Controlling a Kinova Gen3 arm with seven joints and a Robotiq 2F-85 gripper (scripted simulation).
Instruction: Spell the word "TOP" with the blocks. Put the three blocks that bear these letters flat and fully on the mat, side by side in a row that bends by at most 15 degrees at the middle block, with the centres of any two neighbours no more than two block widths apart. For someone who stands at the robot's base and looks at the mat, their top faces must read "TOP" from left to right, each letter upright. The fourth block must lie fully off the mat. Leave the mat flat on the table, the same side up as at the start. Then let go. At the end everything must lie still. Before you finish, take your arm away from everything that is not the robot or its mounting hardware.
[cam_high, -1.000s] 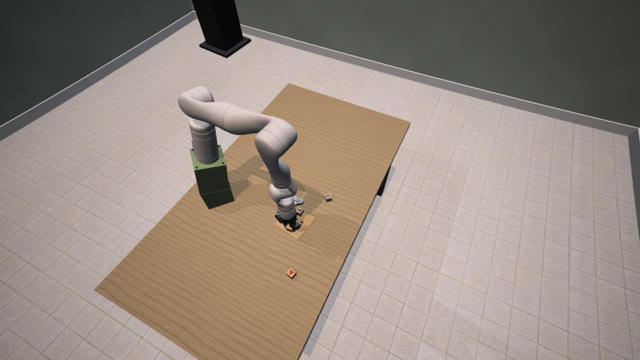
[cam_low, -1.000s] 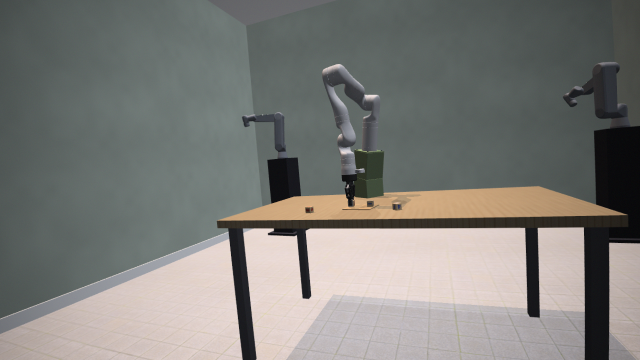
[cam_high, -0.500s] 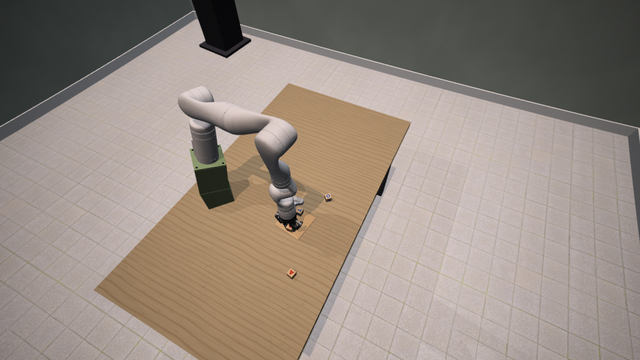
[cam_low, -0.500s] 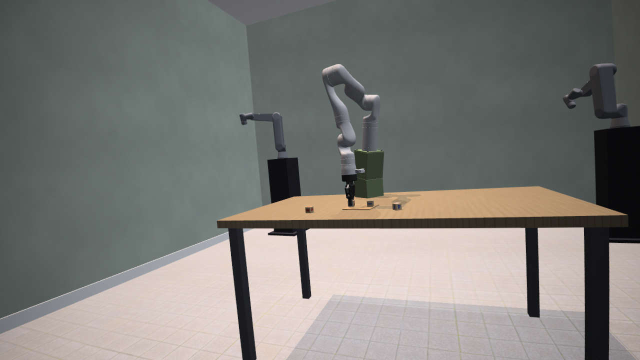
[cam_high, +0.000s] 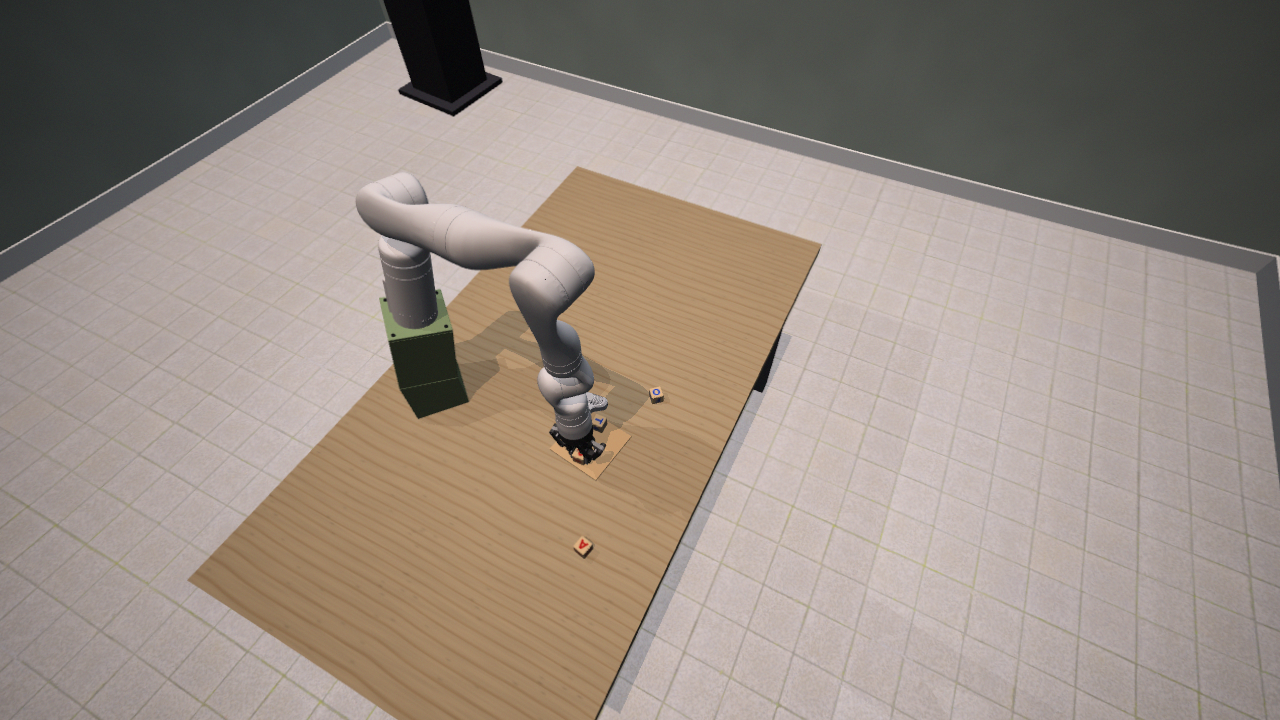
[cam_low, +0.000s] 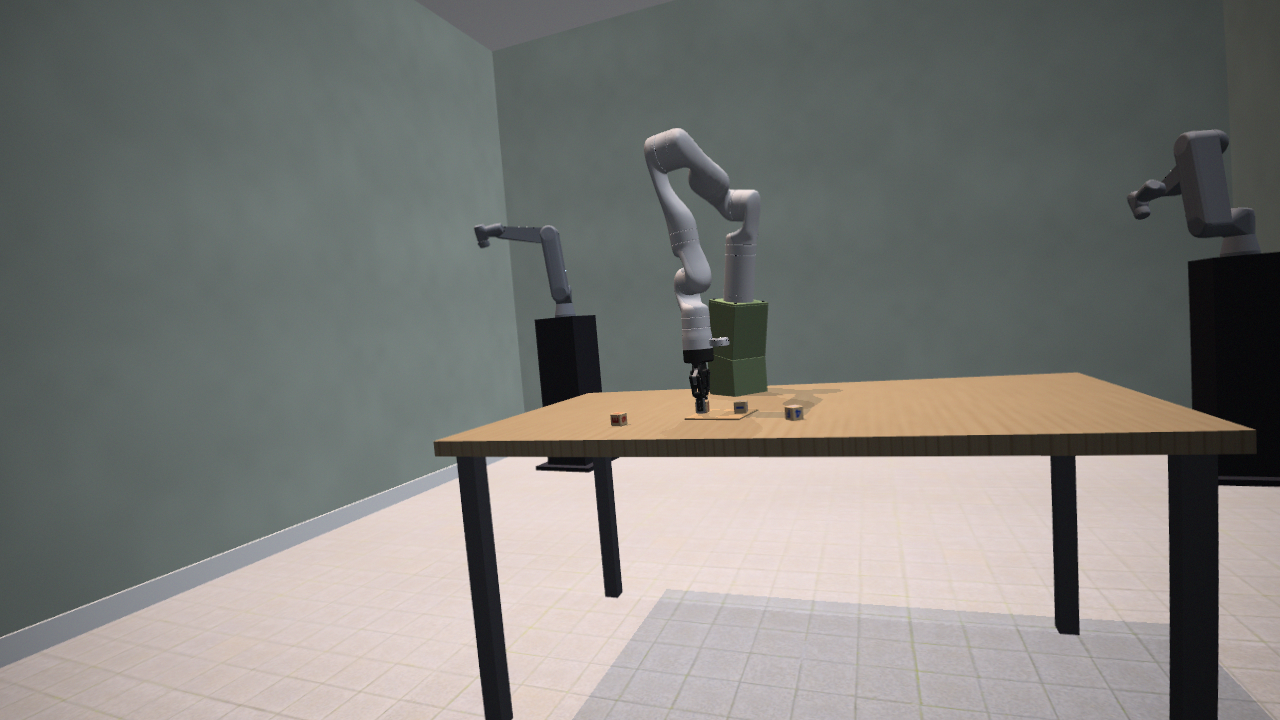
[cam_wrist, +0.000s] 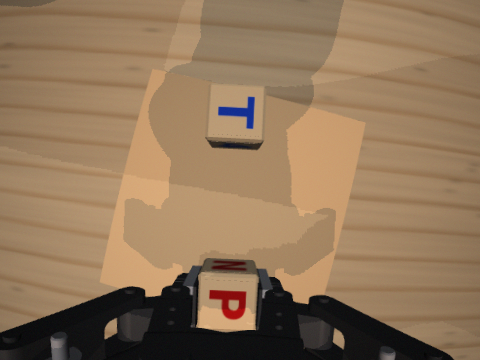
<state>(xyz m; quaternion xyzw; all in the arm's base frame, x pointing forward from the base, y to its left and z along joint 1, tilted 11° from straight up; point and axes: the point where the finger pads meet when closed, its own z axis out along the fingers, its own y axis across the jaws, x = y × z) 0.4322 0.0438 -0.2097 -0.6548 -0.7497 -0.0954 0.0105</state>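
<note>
My hand is 1 cm past the tan mat, 5 cm to the right of it and 3 cm above it.
</note>
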